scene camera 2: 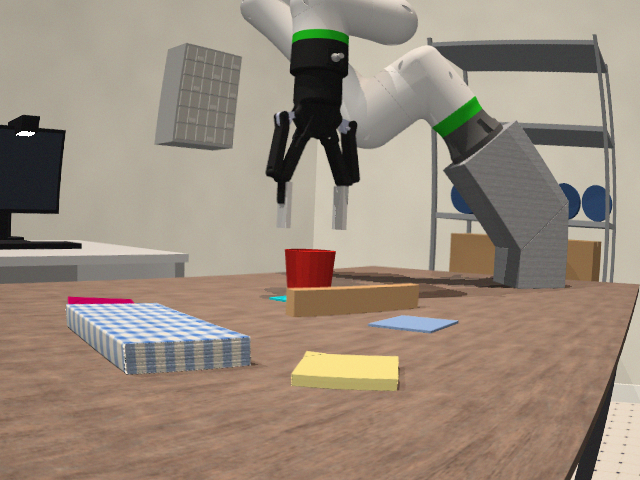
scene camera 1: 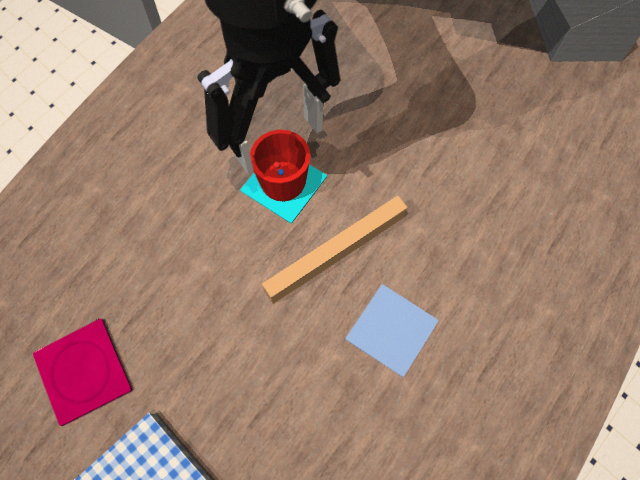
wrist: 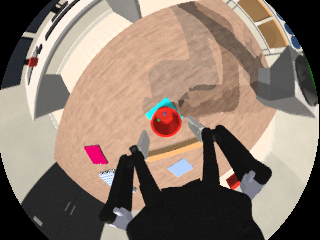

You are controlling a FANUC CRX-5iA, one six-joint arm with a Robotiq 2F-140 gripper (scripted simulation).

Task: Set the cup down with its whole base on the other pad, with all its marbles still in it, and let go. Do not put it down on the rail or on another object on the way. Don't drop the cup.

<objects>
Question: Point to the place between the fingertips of my gripper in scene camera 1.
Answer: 279, 143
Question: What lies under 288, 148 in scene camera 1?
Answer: A red cup.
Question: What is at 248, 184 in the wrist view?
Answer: My gripper.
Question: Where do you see a red cup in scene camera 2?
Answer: At 305, 268
</objects>
